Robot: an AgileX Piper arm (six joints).
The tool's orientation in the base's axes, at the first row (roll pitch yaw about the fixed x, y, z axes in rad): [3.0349, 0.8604, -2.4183]
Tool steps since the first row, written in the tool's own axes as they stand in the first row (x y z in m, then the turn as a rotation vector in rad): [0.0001, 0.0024, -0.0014, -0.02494, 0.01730, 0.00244]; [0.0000, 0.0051, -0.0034, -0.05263, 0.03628, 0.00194]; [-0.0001, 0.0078, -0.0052, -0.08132, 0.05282, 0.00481]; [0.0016, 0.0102, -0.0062, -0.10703, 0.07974, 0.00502]
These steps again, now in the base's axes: [-0.0025, 0.0008, 0.0010, 0.00097, 0.02415, 0.01853]; [-0.0053, 0.0016, 0.0026, 0.00062, 0.04894, 0.04116]; [-0.0081, 0.0024, 0.0040, 0.00418, 0.07443, 0.06220]; [-0.0112, 0.0028, 0.0035, -0.00250, 0.10428, 0.08342]
